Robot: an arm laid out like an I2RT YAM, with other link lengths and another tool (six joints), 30 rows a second.
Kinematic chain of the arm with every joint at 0, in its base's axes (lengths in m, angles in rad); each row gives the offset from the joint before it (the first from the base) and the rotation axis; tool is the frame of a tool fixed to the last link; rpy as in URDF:
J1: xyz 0 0 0.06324 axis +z
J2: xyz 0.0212 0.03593 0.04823 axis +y
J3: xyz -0.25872 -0.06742 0 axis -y
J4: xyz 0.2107 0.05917 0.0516 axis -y
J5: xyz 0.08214 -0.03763 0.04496 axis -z
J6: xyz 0.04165 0 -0.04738 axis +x
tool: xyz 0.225 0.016 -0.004 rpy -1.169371 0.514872 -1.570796
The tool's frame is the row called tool.
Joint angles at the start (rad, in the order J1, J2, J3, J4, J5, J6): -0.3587, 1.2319, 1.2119, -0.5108, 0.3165, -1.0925
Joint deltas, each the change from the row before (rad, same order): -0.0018, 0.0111, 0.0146, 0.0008, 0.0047, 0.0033; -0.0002, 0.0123, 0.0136, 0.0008, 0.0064, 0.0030; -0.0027, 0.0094, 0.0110, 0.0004, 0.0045, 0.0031; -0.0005, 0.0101, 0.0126, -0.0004, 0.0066, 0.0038; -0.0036, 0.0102, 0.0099, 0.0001, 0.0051, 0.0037; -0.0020, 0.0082, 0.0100, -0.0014, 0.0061, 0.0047; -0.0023, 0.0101, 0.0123, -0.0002, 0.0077, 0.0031; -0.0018, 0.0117, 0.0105, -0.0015, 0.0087, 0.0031; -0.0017, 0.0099, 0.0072, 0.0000, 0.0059, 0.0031
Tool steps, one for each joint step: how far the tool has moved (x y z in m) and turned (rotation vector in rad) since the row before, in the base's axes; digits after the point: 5 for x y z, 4 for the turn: 0.00202, -0.00281, 0.00308, -0.0016, -0.0051, -0.0074; 0.00212, -0.00258, 0.00214, -0.0018, -0.0026, -0.0072; 0.00112, -0.00285, 0.00183, -0.0008, -0.0029, -0.0081; 0.00146, -0.00251, 0.00217, -0.0014, -0.0031, -0.0080; 0.00068, -0.00328, 0.00086, 0.0001, -0.0011, -0.0098; 0.00046, -0.00270, 0.00135, 0.0000, -0.0022, -0.0095; 0.00079, -0.00343, 0.00207, -0.0023, -0.0024, -0.0104; 0.00047, -0.00334, 0.00017, -0.0011, 0.0021, -0.0108; 0.00060, -0.00259, -0.00041, 0.0002, 0.0016, -0.0083
